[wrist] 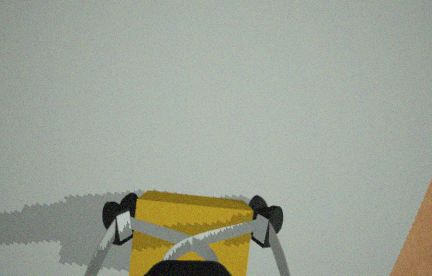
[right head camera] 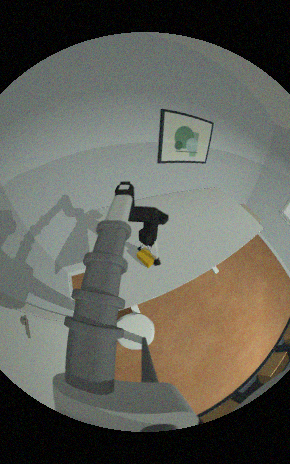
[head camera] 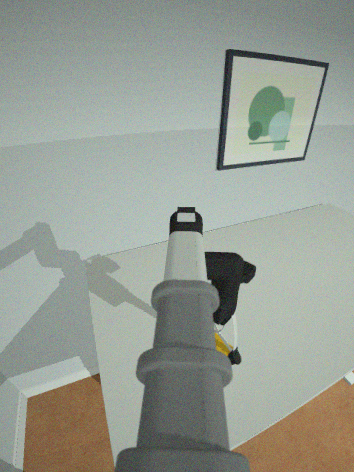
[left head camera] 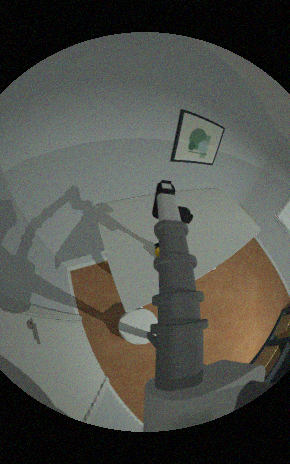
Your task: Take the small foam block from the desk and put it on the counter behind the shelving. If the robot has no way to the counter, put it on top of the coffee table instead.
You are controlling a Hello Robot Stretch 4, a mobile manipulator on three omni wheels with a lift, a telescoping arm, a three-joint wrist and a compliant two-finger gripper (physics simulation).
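Seen in the pictures: gripper, between the fingertips: [wrist: 194, 210] [right head camera: 147, 257]; robot's base, origin of its link: [right head camera: 134, 330] [left head camera: 137, 325].
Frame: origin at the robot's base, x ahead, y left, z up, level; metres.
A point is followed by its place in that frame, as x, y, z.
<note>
The small foam block, yellow [head camera: 220, 343] {0.432, -0.100, 0.967} [left head camera: 157, 250] {0.435, -0.041, 0.966} [right head camera: 146, 257] {0.417, -0.082, 0.966} [wrist: 192, 207] {0.454, -0.098, 0.967}, is at the pale desk [head camera: 300, 300] {0.622, -0.408, 0.922} [left head camera: 230, 220] {0.808, -0.771, 0.922} [right head camera: 200, 240] {0.576, -0.432, 0.921} [wrist: 215, 100] {0.514, -0.171, 0.921}, by the desk surface; whether it touches the desk is hard to tell. My gripper [right head camera: 148, 255] {0.444, -0.090, 0.921} [wrist: 194, 210] {0.444, -0.090, 0.921} is shut on the block, with one dark fingertip against each side in the wrist view. In the head camera view the arm hides part of the block and one finger. The counter and the coffee table cannot be made out.
A framed picture [head camera: 272, 110] {1.197, -0.374, 1.468} [left head camera: 198, 139] {1.189, -0.358, 1.454} [right head camera: 185, 137] {1.190, -0.360, 1.456} hangs on the wall behind the desk. A white round disc [left head camera: 136, 326] {-0.004, 0.019, 0.187} [right head camera: 136, 330] {0.010, -0.027, 0.187} is low beside my arm. Dark-framed shelving with brown boxes [left head camera: 267, 357] [right head camera: 274, 369] is at the lower right. Brown floor [head camera: 305, 425] {0.504, -0.718, -0.028} borders the desk.
</note>
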